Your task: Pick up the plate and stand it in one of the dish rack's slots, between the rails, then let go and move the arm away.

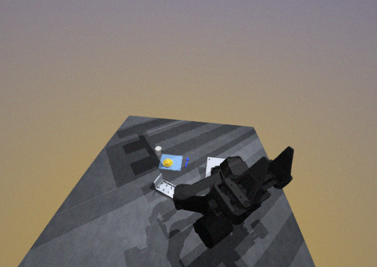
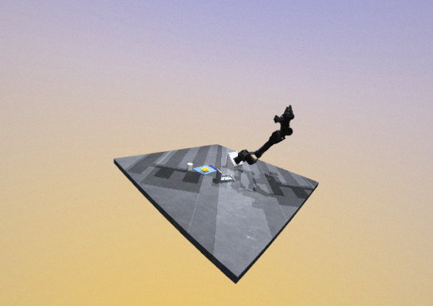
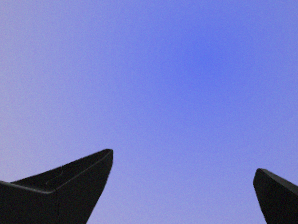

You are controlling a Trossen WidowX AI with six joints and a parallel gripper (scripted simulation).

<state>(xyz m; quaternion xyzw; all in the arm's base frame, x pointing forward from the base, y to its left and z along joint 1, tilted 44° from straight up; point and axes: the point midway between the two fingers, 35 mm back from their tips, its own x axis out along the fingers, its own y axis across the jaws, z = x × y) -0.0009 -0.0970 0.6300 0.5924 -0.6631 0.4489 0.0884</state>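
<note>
My gripper tip is 61 cm above the yellow plate, 48 cm to the left of it and 24 cm short of it. Also, from my gripper tip: grey dish rack: 60 cm below, 29 cm to the right, 23 cm ahead; then light blue mat: 62 cm below, 50 cm to the right, 22 cm ahead; then blue utensil: 62 cm below, 51 cm to the right, 11 cm ahead.
</note>
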